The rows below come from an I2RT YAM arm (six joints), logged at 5 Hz.
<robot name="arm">
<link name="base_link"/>
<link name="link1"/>
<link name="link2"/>
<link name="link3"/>
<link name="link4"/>
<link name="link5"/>
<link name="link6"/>
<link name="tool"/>
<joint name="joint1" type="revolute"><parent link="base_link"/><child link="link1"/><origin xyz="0 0 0.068"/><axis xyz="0 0 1"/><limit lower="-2.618" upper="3.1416"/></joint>
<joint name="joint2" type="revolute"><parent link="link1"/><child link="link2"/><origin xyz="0.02 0.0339 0.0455"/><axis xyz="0 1 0"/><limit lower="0" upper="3.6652"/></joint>
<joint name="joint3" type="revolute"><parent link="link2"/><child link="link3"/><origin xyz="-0.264 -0.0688 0"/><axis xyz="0 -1 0"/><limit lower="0" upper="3.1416"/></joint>
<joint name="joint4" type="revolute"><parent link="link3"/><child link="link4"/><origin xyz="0.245 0.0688 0.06"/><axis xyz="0 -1 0"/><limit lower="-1.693" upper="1.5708"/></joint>
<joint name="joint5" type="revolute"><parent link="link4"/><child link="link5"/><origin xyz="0.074 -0.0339 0.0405"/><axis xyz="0 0 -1"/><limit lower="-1.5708" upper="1.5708"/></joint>
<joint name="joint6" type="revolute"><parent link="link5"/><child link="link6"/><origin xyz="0.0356 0 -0.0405"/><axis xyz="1 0 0"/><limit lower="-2.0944" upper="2.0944"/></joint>
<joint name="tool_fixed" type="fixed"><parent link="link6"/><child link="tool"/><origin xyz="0 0 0" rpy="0 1.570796 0"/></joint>
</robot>
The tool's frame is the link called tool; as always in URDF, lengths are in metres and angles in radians.
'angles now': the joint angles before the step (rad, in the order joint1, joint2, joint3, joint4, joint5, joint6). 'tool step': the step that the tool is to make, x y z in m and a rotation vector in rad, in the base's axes. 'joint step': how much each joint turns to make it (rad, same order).
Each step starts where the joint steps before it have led.
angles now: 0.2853 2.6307 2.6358 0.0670 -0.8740 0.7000
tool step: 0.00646 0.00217 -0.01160 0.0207 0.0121 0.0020
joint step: 0.0005 0.0554 0.0522 0.0253 0.0004 0.0363
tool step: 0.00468 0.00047 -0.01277 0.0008 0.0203 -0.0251
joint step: -0.0005 0.0197 -0.0077 0.0132 0.0251 0.0066
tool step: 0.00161 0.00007 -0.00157 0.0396 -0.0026 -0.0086
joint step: -0.0002 0.0062 -0.0156 0.0759 0.0124 0.0543
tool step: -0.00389 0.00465 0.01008 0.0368 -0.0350 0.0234
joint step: 0.0088 -0.0011 0.0097 0.0639 -0.0100 0.0411
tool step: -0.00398 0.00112 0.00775 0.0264 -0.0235 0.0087
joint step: 0.0037 -0.0248 -0.0372 0.0641 -0.0006 0.0288
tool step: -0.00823 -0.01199 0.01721 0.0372 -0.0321 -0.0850
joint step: -0.0122 -0.1123 -0.1670 0.1013 0.0773 0.0072
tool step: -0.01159 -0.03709 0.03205 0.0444 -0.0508 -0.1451
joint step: -0.0525 -0.1446 -0.1640 0.0778 0.0972 -0.0031
